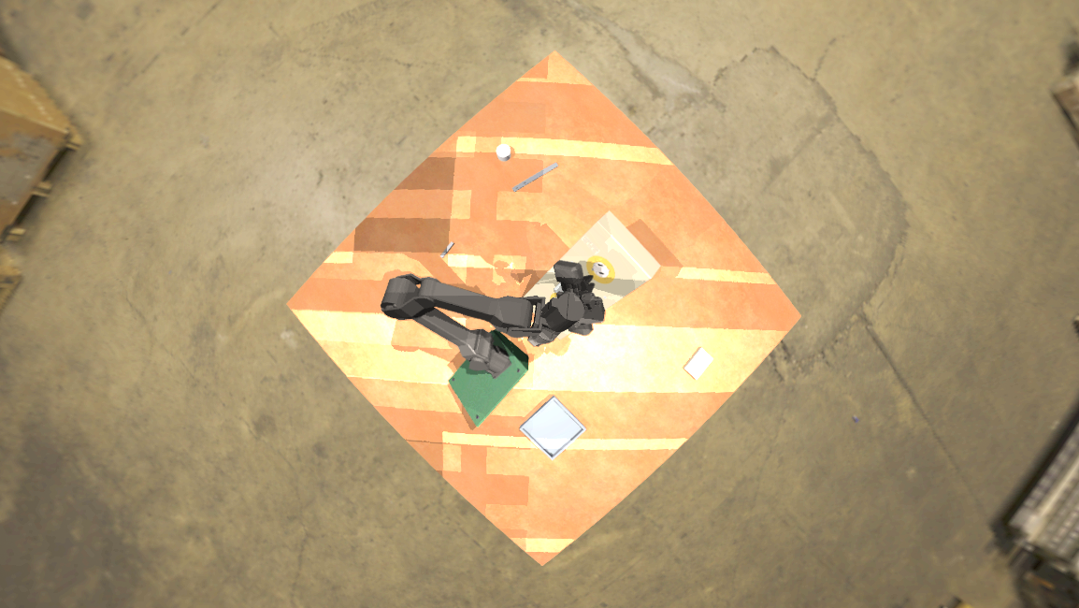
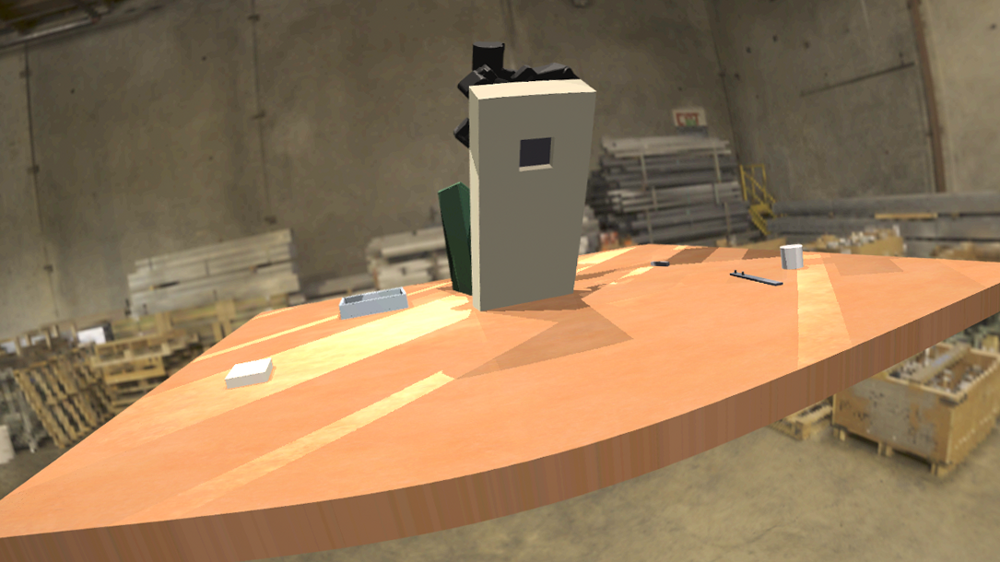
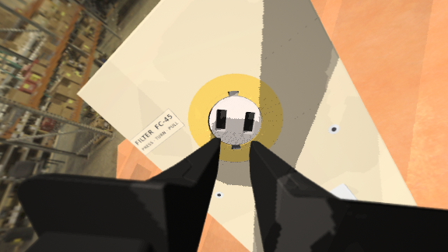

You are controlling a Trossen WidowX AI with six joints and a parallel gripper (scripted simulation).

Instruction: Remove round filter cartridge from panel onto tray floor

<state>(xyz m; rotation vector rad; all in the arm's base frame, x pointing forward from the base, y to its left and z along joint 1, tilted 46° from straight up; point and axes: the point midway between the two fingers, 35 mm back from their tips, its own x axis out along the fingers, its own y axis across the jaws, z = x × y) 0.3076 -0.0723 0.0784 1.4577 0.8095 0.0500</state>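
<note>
Now: gripper tip 50 mm short of the round white filter cartridge and 40 mm above it. From my gripper tip the other things lie so: white block: 470 mm to the right, 300 mm below, 130 mm ahead; then tray: 370 mm behind, 300 mm below, 290 mm to the right.
</note>
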